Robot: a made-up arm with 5 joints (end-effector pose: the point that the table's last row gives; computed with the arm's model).
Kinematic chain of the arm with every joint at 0, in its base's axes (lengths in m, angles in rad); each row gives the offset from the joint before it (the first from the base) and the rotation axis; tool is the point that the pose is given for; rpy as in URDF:
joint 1: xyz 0.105 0 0.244 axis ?
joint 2: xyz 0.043 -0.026 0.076 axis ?
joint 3: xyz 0.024 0 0.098 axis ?
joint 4: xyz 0.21 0 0.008 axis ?
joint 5: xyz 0.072 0.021 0 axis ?
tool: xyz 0 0 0 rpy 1.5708 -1.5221 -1.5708
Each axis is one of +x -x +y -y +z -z.
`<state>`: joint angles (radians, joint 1 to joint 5).
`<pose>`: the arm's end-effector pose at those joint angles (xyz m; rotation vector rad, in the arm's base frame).
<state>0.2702 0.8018 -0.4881 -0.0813 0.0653</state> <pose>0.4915 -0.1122 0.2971 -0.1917 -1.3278 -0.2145</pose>
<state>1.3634 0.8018 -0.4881 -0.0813 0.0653</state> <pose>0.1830 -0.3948 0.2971 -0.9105 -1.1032 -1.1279</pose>
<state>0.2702 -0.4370 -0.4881 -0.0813 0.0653</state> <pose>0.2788 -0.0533 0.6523 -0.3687 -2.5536 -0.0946</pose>
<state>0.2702 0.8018 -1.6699 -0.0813 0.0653</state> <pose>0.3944 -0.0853 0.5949 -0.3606 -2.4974 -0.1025</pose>
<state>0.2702 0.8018 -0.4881 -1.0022 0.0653</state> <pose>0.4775 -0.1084 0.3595 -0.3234 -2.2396 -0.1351</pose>
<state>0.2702 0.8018 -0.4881 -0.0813 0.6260</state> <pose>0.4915 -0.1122 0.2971 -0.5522 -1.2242 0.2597</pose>
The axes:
joint 1: -z
joint 2: +y
joint 3: +y
joint 4: +y
joint 5: -x

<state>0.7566 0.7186 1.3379 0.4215 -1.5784</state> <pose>0.0855 0.0115 0.1442 -0.4827 1.0380 -2.1815</pose>
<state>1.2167 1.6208 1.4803 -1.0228 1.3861</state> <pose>0.0640 0.0966 0.2117 0.4861 0.1470 0.1181</pose>
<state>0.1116 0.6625 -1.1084 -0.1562 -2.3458</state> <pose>0.4697 -0.0459 0.5211 2.3176 -1.0611 -1.2740</pose>
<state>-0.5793 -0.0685 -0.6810 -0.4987 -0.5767</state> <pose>0.3013 0.1225 0.6366 1.5972 -2.3229 -0.0106</pose>
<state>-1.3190 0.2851 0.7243 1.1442 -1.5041</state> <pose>0.1528 0.1659 0.1737 -0.5788 0.0786 -0.2271</pose>
